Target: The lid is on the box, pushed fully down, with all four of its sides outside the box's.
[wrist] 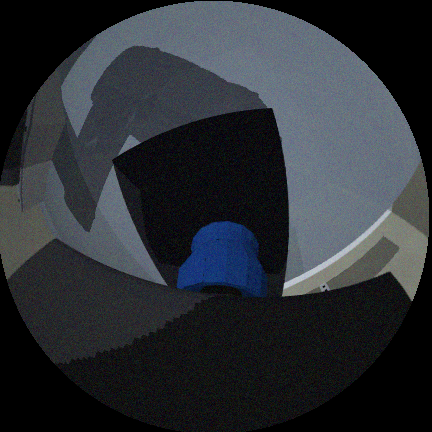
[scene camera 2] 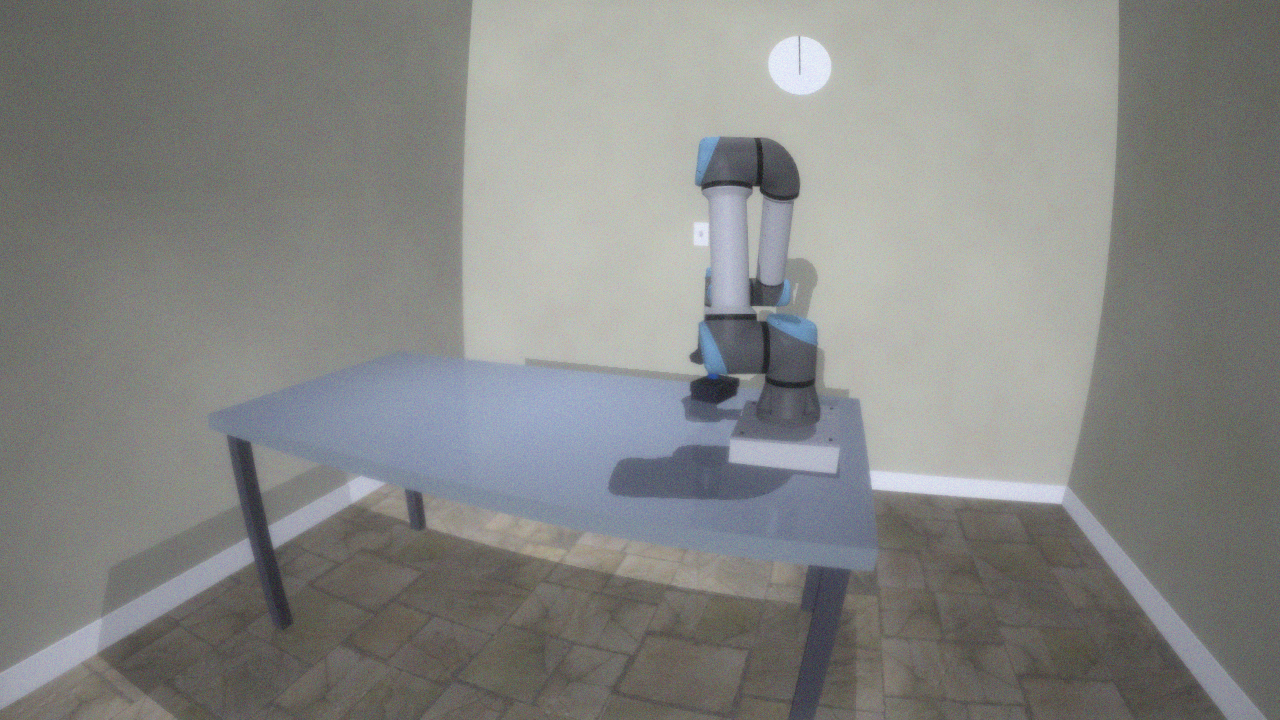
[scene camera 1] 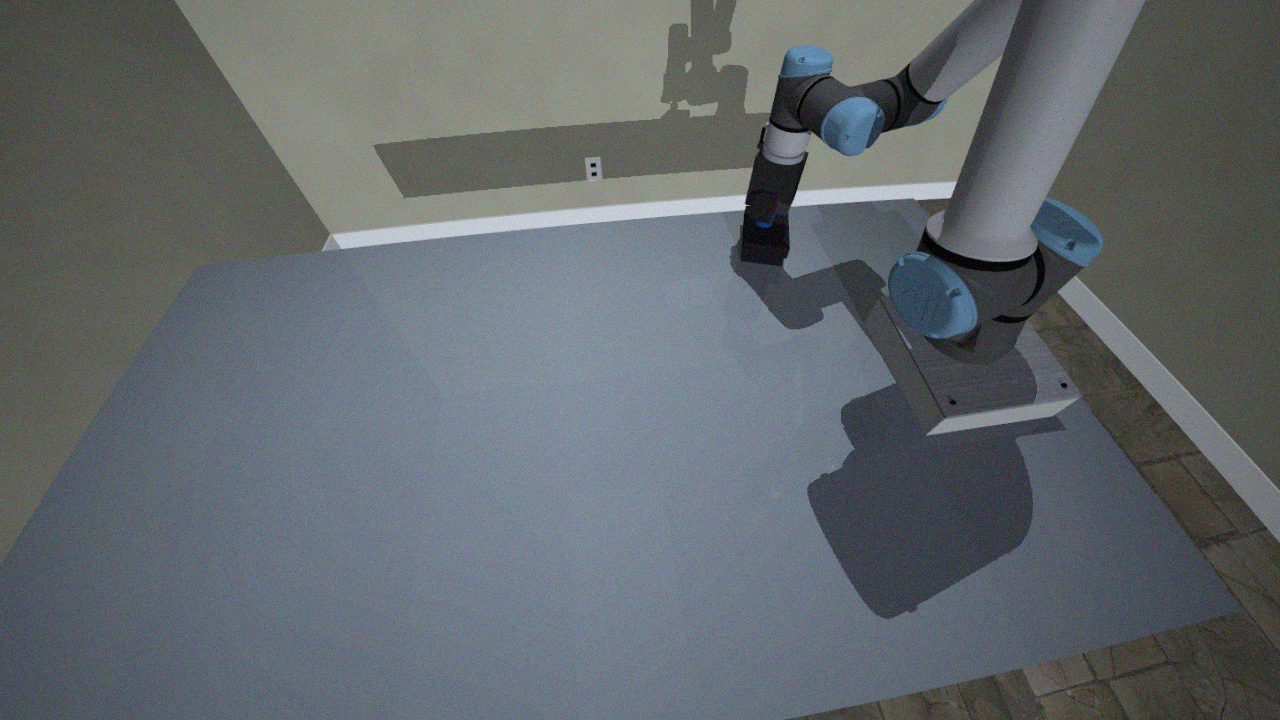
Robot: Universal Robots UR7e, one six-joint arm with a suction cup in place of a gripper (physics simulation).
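Seen in the pictures: hand, its tool point: [wrist: 224, 252] [scene camera 2: 713, 377]; arm's base, origin of its link: [scene camera 2: 788, 415].
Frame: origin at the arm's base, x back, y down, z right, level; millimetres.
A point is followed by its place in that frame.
A black, box-like object [scene camera 1: 763, 250] @(x -257, y 34, z 271 mm) [scene camera 2: 713, 391] @(x -225, y 35, z 260 mm) [wrist: 215, 165] @(x -258, y 21, z 296 mm) stands on the table near the back, to the left of the robot's base. In the wrist view it looks like a deep, open-topped hollow, with a slightly lighter inner wall on the left. I cannot make out a separate lid or a seam between box and lid. My suction gripper [scene camera 1: 765, 222] @(x -240, y 13, z 335 mm) [scene camera 2: 713, 376] [wrist: 225, 255], with its blue cup, points down at the top of this object. The cup's underside is hidden, and I cannot tell whether it touches. I see no sign that it holds anything.
The grey-blue table [scene camera 1: 492, 429] @(x -789, y 71, z -42 mm) [scene camera 2: 447, 447] @(x -717, y 71, z -304 mm) carries the robot's pale base block [scene camera 1: 1002, 419] @(x 11, y 51, z -152 mm) [scene camera 2: 784, 453] @(x 6, y 36, z -152 mm) at its right. The arm casts dark shadows on the table. A wall [scene camera 1: 501, 116] rises behind the far edge.
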